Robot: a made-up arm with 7 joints. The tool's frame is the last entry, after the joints. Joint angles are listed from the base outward.
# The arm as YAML. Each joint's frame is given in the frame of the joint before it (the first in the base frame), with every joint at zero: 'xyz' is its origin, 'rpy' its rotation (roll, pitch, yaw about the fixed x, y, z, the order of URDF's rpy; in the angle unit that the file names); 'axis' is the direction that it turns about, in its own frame. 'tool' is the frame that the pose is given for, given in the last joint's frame.
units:
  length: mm
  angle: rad
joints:
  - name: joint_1
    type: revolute
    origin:
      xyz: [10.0, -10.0, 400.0]
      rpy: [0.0, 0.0, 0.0]
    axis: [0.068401, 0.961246, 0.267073]
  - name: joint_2
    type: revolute
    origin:
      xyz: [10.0, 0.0, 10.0]
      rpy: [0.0, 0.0, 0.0]
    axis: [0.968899, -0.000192, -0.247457]
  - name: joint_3
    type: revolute
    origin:
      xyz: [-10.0, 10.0, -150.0]
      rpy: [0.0, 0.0, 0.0]
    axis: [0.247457, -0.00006, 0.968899]
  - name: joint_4
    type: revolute
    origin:
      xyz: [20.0, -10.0, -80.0]
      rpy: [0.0, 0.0, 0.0]
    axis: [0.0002, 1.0, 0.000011]
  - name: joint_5
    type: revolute
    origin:
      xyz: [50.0, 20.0, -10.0]
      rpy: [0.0, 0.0, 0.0]
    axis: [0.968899, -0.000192, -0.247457]
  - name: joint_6
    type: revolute
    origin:
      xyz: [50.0, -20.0, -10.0]
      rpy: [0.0, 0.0, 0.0]
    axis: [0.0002, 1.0, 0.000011]
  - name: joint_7
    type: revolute
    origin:
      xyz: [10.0, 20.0, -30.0]
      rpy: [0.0, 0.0, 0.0]
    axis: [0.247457, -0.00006, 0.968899]
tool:
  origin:
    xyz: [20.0, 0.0, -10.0]
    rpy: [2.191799, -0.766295, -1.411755]
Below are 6 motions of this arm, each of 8 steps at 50 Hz.
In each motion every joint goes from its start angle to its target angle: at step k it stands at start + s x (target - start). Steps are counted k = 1, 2, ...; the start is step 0. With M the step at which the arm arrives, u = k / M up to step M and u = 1 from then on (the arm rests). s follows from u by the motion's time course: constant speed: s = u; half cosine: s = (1 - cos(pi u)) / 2; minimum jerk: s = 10 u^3 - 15 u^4 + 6 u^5.
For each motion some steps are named. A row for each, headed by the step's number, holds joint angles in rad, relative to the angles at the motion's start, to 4 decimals.
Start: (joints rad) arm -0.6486 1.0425 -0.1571 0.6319 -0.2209 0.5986 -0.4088
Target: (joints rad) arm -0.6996 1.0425 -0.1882 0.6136 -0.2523 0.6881 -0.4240
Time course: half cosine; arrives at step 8
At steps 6, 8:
6: -0.0435 0.0000 -0.0265 -0.0156 -0.0268 0.0764 -0.0130
8: -0.0510 0.0000 -0.0311 -0.0183 -0.0314 0.0895 -0.0152

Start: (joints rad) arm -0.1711 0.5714 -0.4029 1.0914 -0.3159 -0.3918 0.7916
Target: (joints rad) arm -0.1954 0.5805 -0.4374 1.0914 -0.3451 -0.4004 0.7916
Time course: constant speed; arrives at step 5
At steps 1, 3, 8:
1: -0.0049 0.0018 -0.0069 0.0000 -0.0058 -0.0017 0.0000
3: -0.0146 0.0055 -0.0207 0.0000 -0.0175 -0.0052 0.0000
8: -0.0243 0.0091 -0.0345 0.0000 -0.0292 -0.0086 0.0000

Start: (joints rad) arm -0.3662 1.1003 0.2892 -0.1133 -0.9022 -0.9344 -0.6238
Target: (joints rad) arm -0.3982 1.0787 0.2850 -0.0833 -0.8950 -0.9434 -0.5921
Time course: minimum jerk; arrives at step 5
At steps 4, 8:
4: -0.0301 -0.0203 -0.0040 0.0283 0.0068 -0.0085 0.0299
8: -0.0320 -0.0216 -0.0042 0.0300 0.0072 -0.0090 0.0317

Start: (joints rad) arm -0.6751 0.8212 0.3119 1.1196 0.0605 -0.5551 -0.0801
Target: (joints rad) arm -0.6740 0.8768 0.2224 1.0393 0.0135 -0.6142 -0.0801
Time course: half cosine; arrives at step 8
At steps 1, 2, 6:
1: 0.0000 0.0021 -0.0034 -0.0031 -0.0018 -0.0022 0.0000
2: 0.0002 0.0081 -0.0131 -0.0118 -0.0069 -0.0087 0.0000
6: 0.0009 0.0475 -0.0764 -0.0685 -0.0401 -0.0504 0.0000

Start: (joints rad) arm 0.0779 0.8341 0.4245 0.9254 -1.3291 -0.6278 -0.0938
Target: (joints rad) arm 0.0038 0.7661 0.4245 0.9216 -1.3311 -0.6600 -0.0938
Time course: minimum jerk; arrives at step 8
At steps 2, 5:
2: -0.0077 -0.0070 0.0000 -0.0004 -0.0002 -0.0033 0.0000
5: -0.0537 -0.0493 0.0000 -0.0028 -0.0014 -0.0233 0.0000

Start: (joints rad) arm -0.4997 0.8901 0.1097 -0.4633 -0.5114 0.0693 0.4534
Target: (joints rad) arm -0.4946 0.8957 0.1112 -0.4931 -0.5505 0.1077 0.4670
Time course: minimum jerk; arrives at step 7
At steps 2, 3, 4, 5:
2: 0.0007 0.0008 0.0002 -0.0043 -0.0057 0.0056 0.0020
3: 0.0019 0.0021 0.0006 -0.0110 -0.0144 0.0141 0.0050
4: 0.0032 0.0035 0.0009 -0.0188 -0.0247 0.0243 0.0086
5: 0.0044 0.0048 0.0013 -0.0255 -0.0334 0.0328 0.0116

